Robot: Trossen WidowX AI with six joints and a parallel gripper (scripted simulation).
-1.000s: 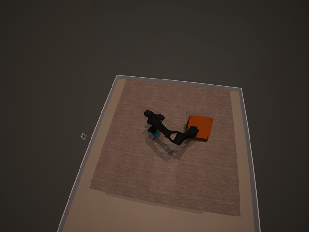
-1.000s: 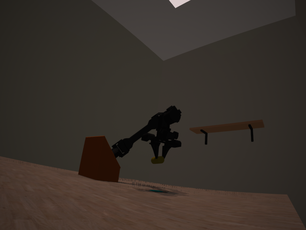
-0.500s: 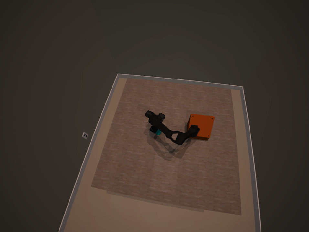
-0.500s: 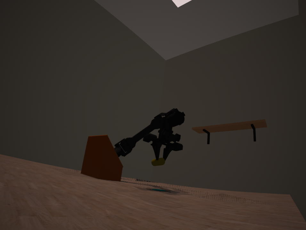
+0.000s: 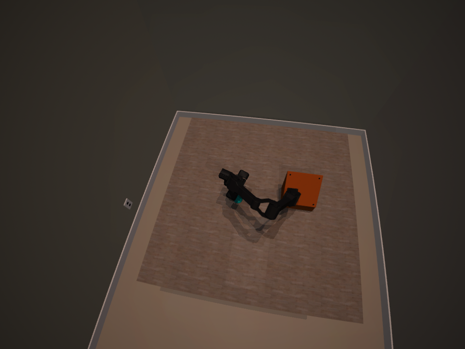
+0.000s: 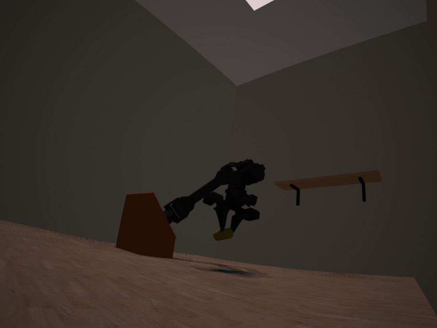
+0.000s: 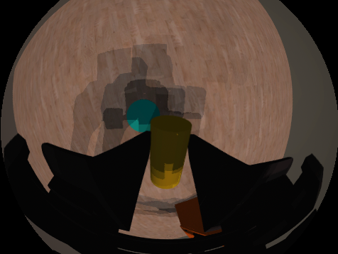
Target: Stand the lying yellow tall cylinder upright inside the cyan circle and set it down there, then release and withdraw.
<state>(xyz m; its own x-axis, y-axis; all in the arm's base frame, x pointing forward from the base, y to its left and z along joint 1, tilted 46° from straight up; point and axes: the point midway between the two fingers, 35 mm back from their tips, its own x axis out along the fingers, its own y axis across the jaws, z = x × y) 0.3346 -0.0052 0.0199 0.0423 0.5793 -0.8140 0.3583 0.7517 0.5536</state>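
The cyan circle lies 3 cm to the left of my gripper tip and 12 cm below it. From my gripper tip the other things lie so: yellow tall cylinder: 2 cm behind, 1 cm to the left, 1 cm below.
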